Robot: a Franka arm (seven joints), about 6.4 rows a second.
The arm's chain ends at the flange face. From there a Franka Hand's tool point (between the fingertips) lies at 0.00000 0.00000 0.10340 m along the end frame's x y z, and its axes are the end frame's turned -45 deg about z.
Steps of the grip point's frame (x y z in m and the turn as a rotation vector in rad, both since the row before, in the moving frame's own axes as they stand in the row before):
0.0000, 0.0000, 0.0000, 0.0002, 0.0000, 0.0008
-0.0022, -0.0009, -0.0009, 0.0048, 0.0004, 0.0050
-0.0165, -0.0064, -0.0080, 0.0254, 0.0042, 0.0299
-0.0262, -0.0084, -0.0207, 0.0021, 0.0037, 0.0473
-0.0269, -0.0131, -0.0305, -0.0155, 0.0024, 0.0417
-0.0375, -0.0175, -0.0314, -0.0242, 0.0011, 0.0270
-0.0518, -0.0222, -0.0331, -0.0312, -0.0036, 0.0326
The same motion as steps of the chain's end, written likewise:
0.0000, 0.0000, 0.0000, 0.0001, -0.0001, 0.0008
-0.0019, 0.0013, -0.0009, 0.0037, -0.0031, 0.0050
-0.0147, 0.0093, -0.0080, 0.0209, -0.0150, 0.0299
-0.0246, 0.0130, -0.0207, 0.0041, 0.0011, 0.0473
-0.0296, 0.0088, -0.0305, -0.0093, 0.0127, 0.0417
-0.0407, 0.0124, -0.0314, -0.0163, 0.0179, 0.0270
-0.0543, 0.0184, -0.0330, -0.0246, 0.0195, 0.0326

